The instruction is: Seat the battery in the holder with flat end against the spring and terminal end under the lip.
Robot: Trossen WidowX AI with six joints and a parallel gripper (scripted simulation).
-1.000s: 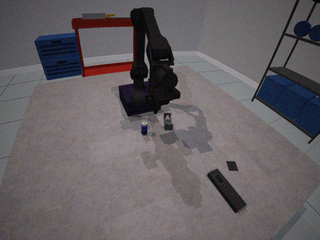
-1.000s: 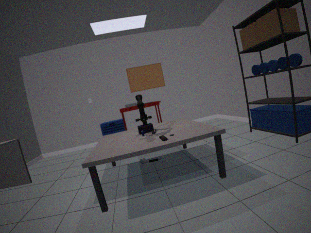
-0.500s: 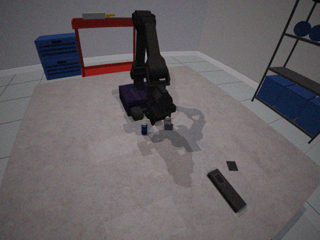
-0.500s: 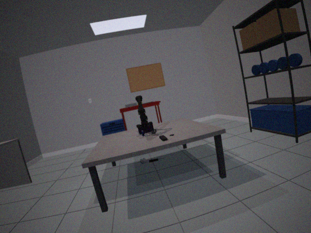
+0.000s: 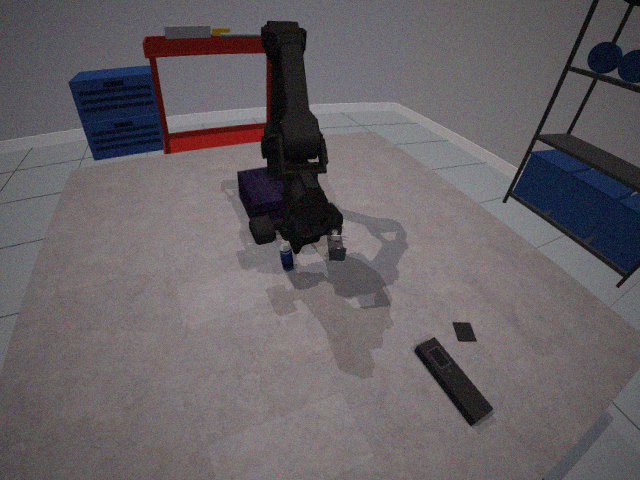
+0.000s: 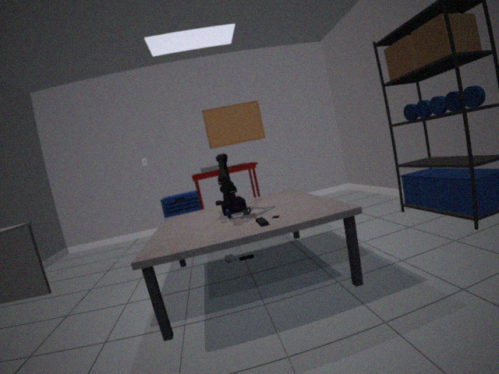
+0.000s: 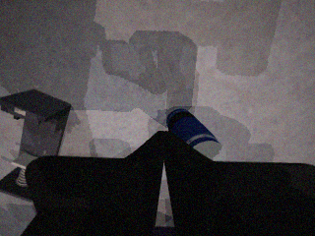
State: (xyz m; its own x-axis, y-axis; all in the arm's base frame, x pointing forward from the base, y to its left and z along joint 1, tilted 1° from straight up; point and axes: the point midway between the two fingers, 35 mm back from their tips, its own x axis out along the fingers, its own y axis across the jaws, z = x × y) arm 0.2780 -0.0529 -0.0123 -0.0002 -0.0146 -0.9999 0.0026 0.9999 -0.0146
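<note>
The battery is 20 mm to the right of my gripper tip and 10 mm below it. The rest, counted from my gripper tip: dark square plate: 300 mm ahead, 250 mm to the left, 40 mm below; then dark remote control: 370 mm ahead, 150 mm to the left, 30 mm below.
</note>
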